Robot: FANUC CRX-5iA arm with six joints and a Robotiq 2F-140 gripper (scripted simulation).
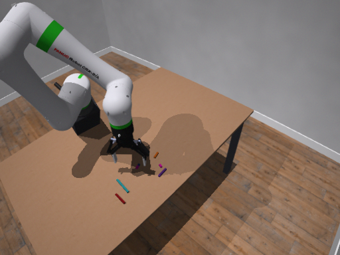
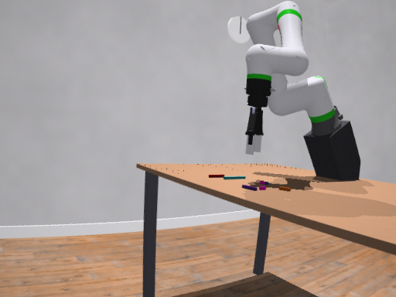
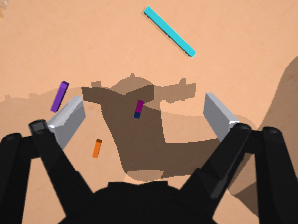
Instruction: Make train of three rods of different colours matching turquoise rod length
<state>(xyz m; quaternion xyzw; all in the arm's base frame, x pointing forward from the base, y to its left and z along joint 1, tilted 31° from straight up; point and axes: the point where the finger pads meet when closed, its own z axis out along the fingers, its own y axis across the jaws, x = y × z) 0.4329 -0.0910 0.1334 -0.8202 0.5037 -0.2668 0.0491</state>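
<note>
My hand is 30 mm short of the red rod, 150 mm to the left of it and 110 mm above it. From my hand the other things lie so: purple rod: 130 mm ahead, 80 mm to the left, 110 mm below; then blue rod: 10 mm behind, 60 mm to the left, 110 mm below; then turquoise rod: 10 mm behind, 90 mm to the right, 110 mm below.
</note>
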